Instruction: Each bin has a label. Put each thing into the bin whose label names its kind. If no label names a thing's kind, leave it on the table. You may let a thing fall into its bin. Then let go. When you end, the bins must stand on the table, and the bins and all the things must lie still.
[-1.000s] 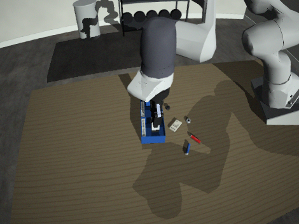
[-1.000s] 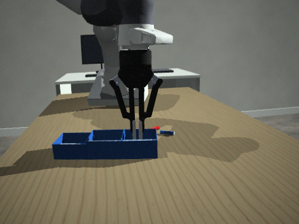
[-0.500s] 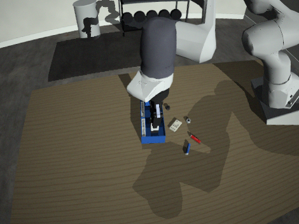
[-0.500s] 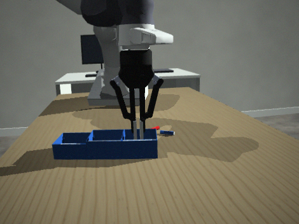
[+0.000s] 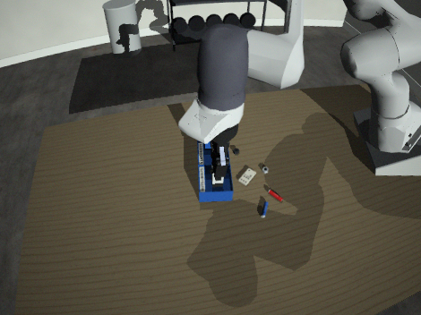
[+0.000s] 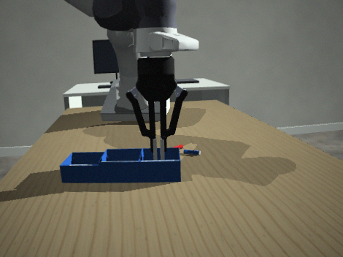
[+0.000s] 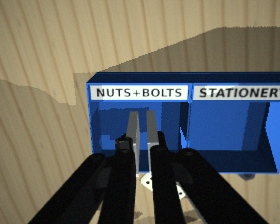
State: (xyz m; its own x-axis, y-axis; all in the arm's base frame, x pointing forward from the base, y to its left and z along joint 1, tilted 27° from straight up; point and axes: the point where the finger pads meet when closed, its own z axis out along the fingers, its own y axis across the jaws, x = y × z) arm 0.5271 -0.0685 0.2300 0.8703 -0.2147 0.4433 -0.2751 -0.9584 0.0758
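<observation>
The white domino is 9 cm behind my hand, 1 cm to the left of it and 4 cm below it. The rest, counted from my hand: dark nut (10 cm behind, 8 cm to the right, 5 cm below); then white nut (15 cm behind, 1 cm to the left, 5 cm below); then blue cylinder (8 cm behind, 12 cm to the left, 4 cm below).
</observation>
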